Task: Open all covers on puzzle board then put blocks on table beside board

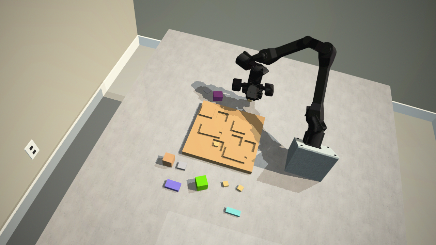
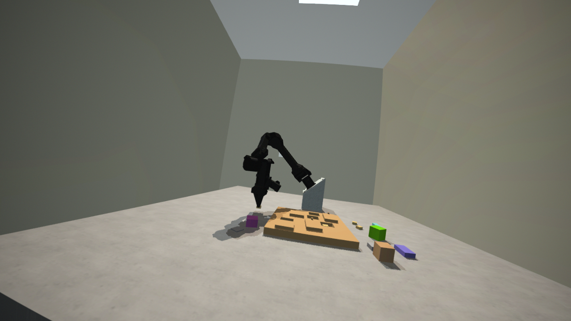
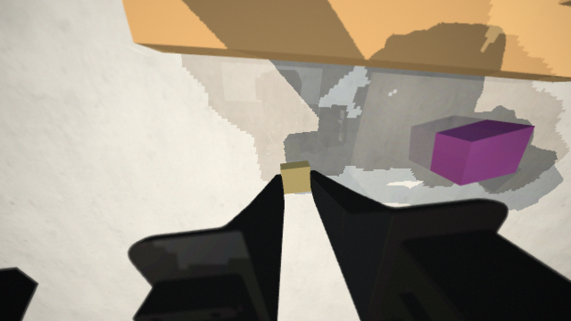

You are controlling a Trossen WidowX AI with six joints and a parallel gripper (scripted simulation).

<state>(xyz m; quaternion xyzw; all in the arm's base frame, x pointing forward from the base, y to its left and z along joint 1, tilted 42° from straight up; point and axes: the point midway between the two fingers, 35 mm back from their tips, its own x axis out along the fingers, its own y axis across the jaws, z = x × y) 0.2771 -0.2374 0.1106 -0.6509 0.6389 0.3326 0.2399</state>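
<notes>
Now: the magenta block 150 mm ahead of my gripper tip, 10 mm to the left of it and 20 mm below it. Round my gripper tip: orange block (250 mm ahead, 420 mm to the left, 10 mm below); then grey block (200 mm ahead, 420 mm to the left, 20 mm below); then thin grey plate (210 mm ahead, 10 mm to the right, 30 mm below).
</notes>
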